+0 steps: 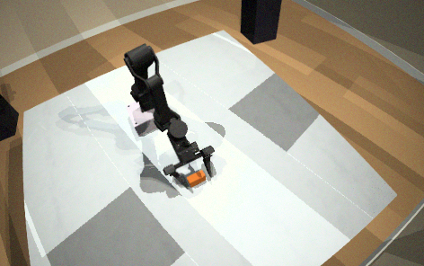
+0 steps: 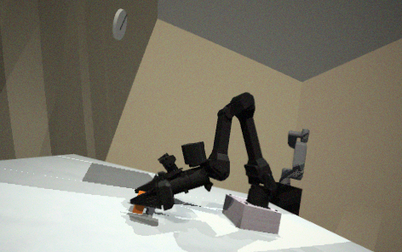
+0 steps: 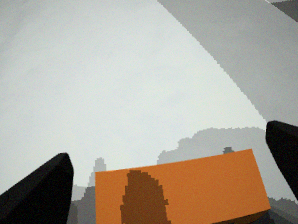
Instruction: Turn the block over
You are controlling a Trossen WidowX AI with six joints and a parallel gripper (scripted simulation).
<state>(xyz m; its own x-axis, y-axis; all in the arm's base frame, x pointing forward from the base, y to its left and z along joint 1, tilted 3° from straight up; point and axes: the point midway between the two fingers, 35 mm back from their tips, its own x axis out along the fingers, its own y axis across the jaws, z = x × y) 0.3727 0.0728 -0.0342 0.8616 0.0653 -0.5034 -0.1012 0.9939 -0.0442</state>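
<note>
The orange block lies 30 mm behind my gripper tip and 10 mm below it.
</note>
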